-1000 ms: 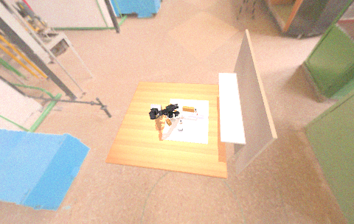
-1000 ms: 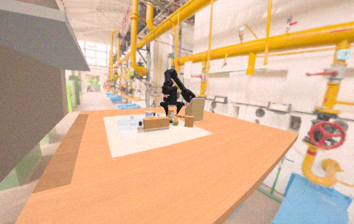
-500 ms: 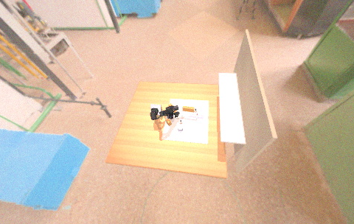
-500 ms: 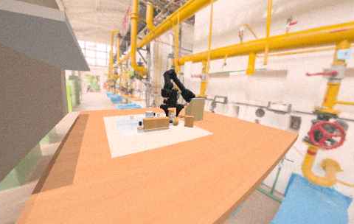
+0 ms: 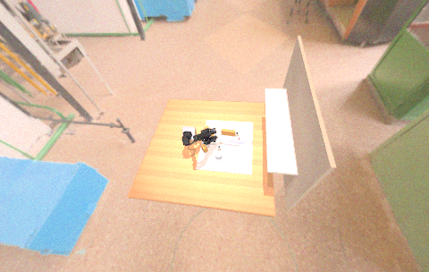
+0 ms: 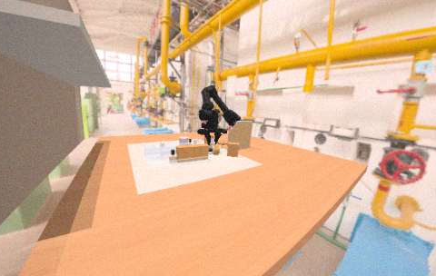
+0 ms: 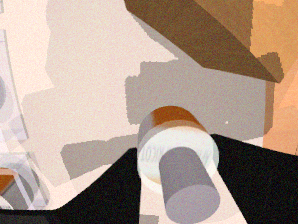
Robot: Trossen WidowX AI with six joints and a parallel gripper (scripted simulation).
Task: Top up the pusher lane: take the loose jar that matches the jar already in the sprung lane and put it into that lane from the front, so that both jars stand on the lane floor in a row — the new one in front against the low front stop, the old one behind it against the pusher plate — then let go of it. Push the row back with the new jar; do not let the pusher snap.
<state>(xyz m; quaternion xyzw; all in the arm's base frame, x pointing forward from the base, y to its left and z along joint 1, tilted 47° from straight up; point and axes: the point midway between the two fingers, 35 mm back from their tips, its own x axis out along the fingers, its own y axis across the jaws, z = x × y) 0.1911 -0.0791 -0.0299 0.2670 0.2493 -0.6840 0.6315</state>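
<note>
Now: the white mat 19 cm ahead of my gripper tip, 3 cm below it and 1 cm to the left of it.
</note>
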